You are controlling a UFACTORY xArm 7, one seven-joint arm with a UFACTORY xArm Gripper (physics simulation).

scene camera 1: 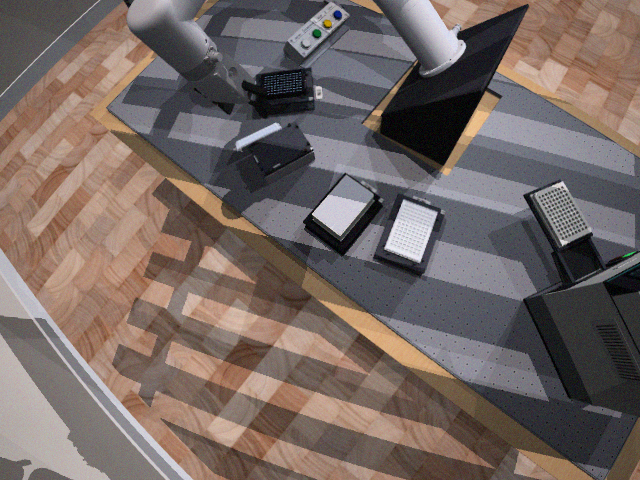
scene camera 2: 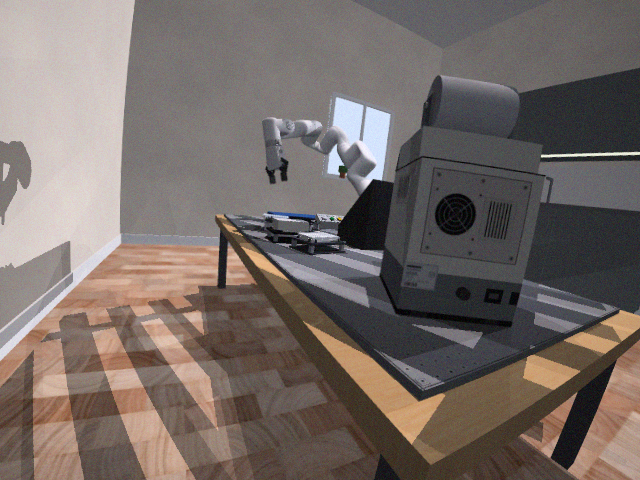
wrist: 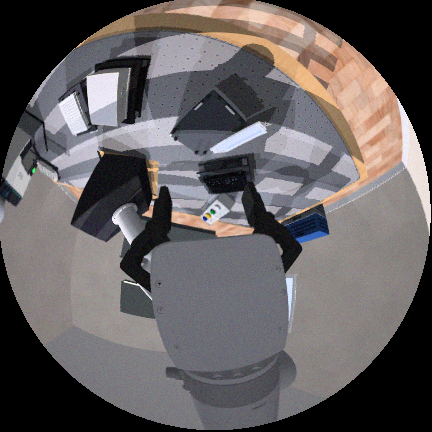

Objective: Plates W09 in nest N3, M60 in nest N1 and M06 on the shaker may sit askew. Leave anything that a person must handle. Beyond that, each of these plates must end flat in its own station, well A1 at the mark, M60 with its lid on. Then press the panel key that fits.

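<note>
My gripper (scene camera 1: 242, 100) (scene camera 2: 278, 180) (wrist: 207, 191) is open and empty, high above the table's far end. A black well plate (scene camera 1: 283, 83) (wrist: 226, 183) sits on a dark nest beside the fingers in scene camera 1. A silver-topped block (scene camera 1: 343, 206) (wrist: 103, 99) sits on a dark base, beside a white well plate (scene camera 1: 412, 230) (wrist: 75, 113) in a dark nest. A pale well plate (scene camera 1: 561, 214) is on the tray at the dark instrument. The panel (scene camera 1: 312, 35) (wrist: 216, 210) has white, green, yellow and blue keys. Plate labels, A1 marks and slight tilts cannot be read.
A dark flat-topped box (scene camera 1: 281, 149) (wrist: 212, 117) stands near the black plate, with a white bar (scene camera 1: 258, 135) (wrist: 240, 137) along one side. A black slanted stand (scene camera 1: 439, 108) (wrist: 112, 195) is by the arm's base. The big instrument (scene camera 1: 584, 341) (scene camera 2: 465, 284) stands at the other end.
</note>
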